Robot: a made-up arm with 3 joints. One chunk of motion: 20 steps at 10 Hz.
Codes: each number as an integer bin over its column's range. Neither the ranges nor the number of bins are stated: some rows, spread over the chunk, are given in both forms.
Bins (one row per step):
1: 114 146 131 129 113 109
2: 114 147 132 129 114 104
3: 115 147 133 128 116 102
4: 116 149 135 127 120 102
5: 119 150 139 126 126 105
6: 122 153 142 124 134 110
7: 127 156 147 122 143 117
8: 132 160 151 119 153 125
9: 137 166 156 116 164 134
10: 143 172 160 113 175 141
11: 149 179 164 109 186 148
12: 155 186 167 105 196 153
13: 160 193 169 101 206 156
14: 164 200 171 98 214 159
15: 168 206 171 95 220 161
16: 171 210 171 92 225 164
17: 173 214 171 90 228 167
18: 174 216 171 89 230 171
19: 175 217 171 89 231 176
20: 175 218 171 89 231 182
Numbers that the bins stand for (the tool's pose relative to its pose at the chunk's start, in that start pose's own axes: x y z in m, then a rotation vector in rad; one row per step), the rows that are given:
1: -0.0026 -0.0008 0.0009 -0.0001 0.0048 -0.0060
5: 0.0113 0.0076 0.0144 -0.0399 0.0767 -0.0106
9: 0.0615 0.0415 0.0431 -0.1724 0.2868 0.0224
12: 0.1116 0.0839 0.0616 -0.3182 0.4638 0.0440
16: 0.1561 0.1347 0.0684 -0.4905 0.6241 0.0565
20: 0.1673 0.1516 0.0684 -0.5303 0.6573 0.0770
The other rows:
2: -0.0026 0.0013 0.0026 -0.0001 0.0104 -0.0117
3: 0.0002 0.0013 0.0043 -0.0134 0.0214 -0.0140
4: 0.0030 0.0055 0.0076 -0.0266 0.0435 -0.0140
6: 0.0197 0.0140 0.0195 -0.0664 0.1209 -0.0049
7: 0.0336 0.0204 0.0279 -0.0929 0.1707 0.0031
8: 0.0475 0.0288 0.0346 -0.1327 0.2260 0.0122
10: 0.0782 0.0542 0.0498 -0.2122 0.3476 0.0304
11: 0.0949 0.0691 0.0565 -0.2652 0.4085 0.0383
13: 0.1255 0.0987 0.0650 -0.3713 0.5191 0.0474
14: 0.1366 0.1135 0.0684 -0.4110 0.5633 0.0508
15: 0.1478 0.1262 0.0684 -0.4508 0.5965 0.0531
17: 0.1617 0.1432 0.0684 -0.5171 0.6407 0.0599
18: 0.1645 0.1474 0.0684 -0.5303 0.6518 0.0645
19: 0.1673 0.1495 0.0684 -0.5303 0.6573 0.0702

